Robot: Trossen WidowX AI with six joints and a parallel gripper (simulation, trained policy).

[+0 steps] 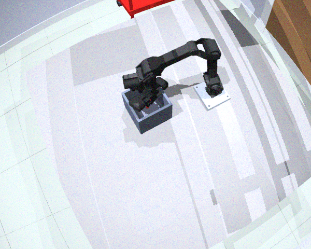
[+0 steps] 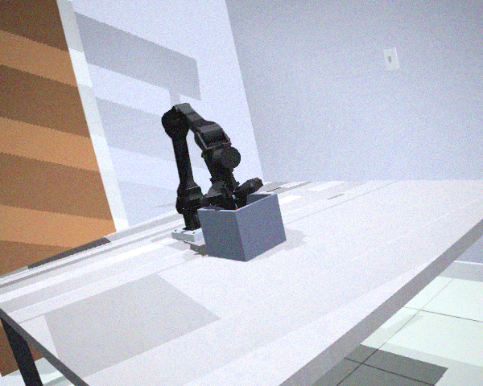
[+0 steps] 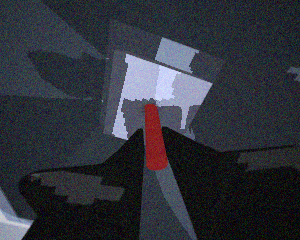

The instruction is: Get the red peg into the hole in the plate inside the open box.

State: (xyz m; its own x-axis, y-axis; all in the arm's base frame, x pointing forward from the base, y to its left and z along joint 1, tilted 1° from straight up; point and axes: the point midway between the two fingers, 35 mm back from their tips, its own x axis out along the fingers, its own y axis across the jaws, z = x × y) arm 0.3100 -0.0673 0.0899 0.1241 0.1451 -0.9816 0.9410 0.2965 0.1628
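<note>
The red peg lies 10 mm to the right of my gripper tip and 10 mm below it. Round my gripper tip: pale plate: 10 mm ahead, 10 mm to the right, 30 mm below.
</note>
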